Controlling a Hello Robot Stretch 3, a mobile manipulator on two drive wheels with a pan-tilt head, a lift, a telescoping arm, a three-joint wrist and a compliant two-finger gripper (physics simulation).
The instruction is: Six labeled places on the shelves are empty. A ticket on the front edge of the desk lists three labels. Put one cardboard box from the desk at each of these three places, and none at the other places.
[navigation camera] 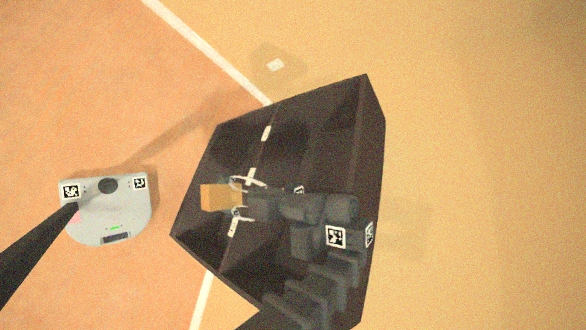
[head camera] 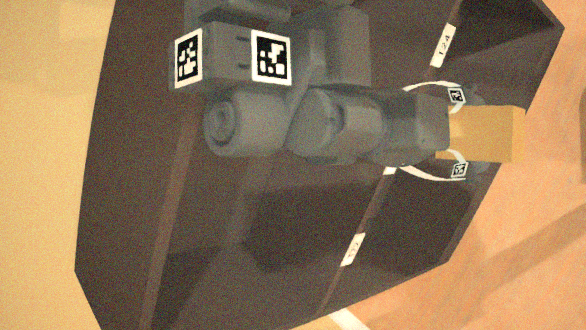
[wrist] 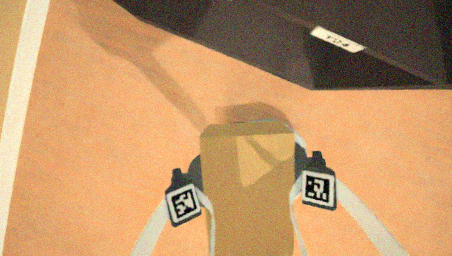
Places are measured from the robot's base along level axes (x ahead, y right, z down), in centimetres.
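Pixels of known places: gripper, between the fingertips: (navigation camera: 222, 195) (head camera: 476, 133); robot's base, origin of its link: (navigation camera: 108, 184).
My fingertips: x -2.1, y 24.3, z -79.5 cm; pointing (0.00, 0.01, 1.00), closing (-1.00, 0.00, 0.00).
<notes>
Ahead of a thing's pixels: the offset from my fingertips to its top centre. "pt": to the spot under its first point.
My gripper (head camera: 458, 133) (navigation camera: 236, 197) (wrist: 245, 164) is shut on a cardboard box @(dx +0.1, dy -1.1, dz -4.1 cm) (head camera: 490, 132) (navigation camera: 215, 197) (wrist: 250, 215), with one finger on each side of it. In the head view the box overlaps the outer edge of the dark shelf unit (head camera: 165, 225) (navigation camera: 372, 130). In the wrist view it stands out over the orange floor, below the shelf unit. A label @(pt dx -15.8, dy +11.5, dz +16.2 cm) (head camera: 442, 45) in the head view reads T24. Another label (head camera: 353, 249) is blurred, and a third label @(pt dx +4.7, dy +23.4, dz +16.7 cm) (head camera: 390, 170) is partly behind the gripper. The label (wrist: 337, 39) in the wrist view is blurred. Desk and ticket do not show.
My grey base (navigation camera: 115, 215) stands on the orange floor left of the shelf unit, with the black mast (navigation camera: 35, 257) beside it. Dividers and edge boards of the shelf unit lie close around the wrist and arm. A white floor line (navigation camera: 215, 57) (wrist: 22, 100) runs near the shelf unit.
</notes>
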